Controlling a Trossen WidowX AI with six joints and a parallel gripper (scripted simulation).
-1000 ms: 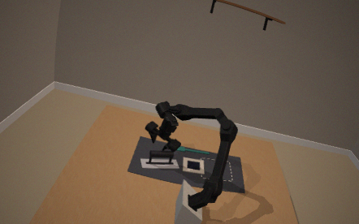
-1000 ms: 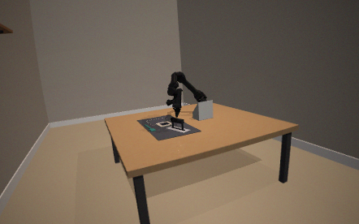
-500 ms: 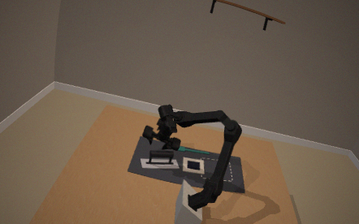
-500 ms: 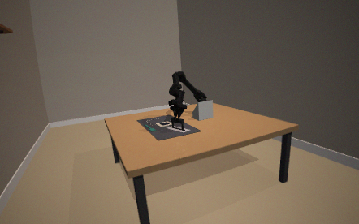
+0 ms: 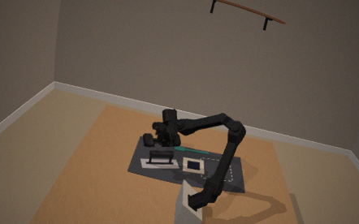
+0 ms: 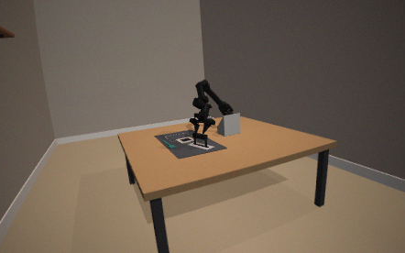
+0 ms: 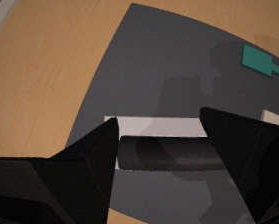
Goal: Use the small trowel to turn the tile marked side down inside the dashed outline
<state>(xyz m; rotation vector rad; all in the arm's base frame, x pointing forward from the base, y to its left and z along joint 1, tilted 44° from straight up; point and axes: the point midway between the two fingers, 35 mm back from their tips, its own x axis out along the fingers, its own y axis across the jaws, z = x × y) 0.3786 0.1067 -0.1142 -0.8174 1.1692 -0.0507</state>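
My gripper tip is now 22 cm to the left of the tile and 10 cm above it. From my gripper tip the other things lie so: teal flat tool: 20 cm to the right, 14 cm ahead, 10 cm below.
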